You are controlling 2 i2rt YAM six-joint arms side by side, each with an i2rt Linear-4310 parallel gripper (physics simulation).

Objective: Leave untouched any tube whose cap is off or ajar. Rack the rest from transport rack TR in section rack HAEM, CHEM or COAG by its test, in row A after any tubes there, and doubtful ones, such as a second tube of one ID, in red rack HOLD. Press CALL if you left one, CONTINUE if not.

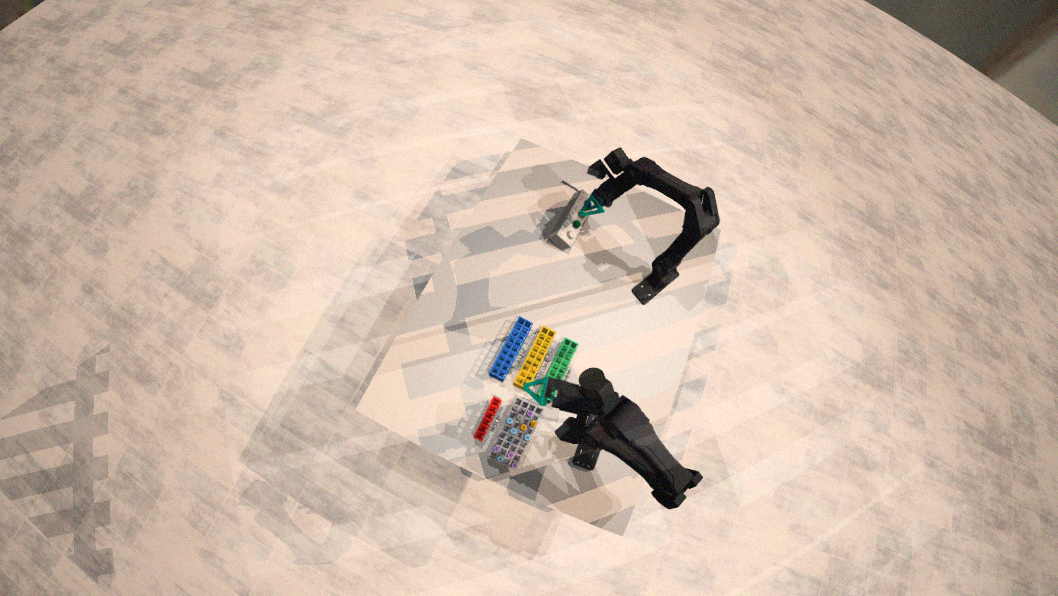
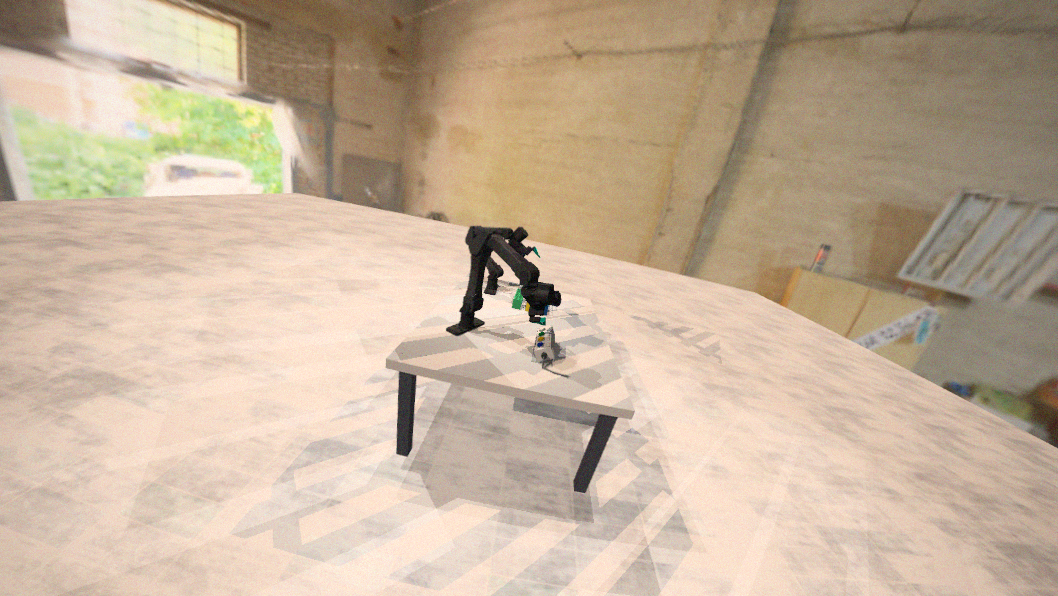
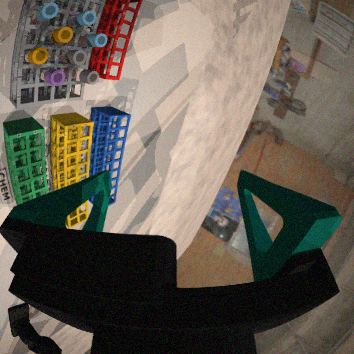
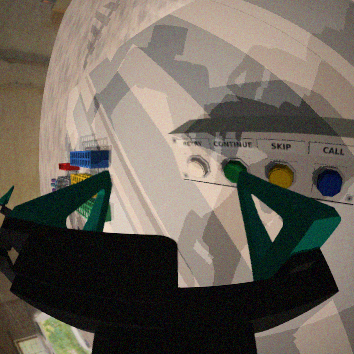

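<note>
The grey transport rack holds several tubes with light blue, orange, purple and grey caps; cap seating and labels are too small to tell. The red rack stands beside it. The blue rack, yellow rack and green rack show no tubes that I can make out; a CHEM label lies by the green one. My left gripper is open and empty above the racks' near ends. My right gripper is open and empty by the button box.
The button box carries the white RETRY button, green CONTINUE button, yellow SKIP button and blue CALL button. Its cable trails toward the table edge. The table stands on dark legs.
</note>
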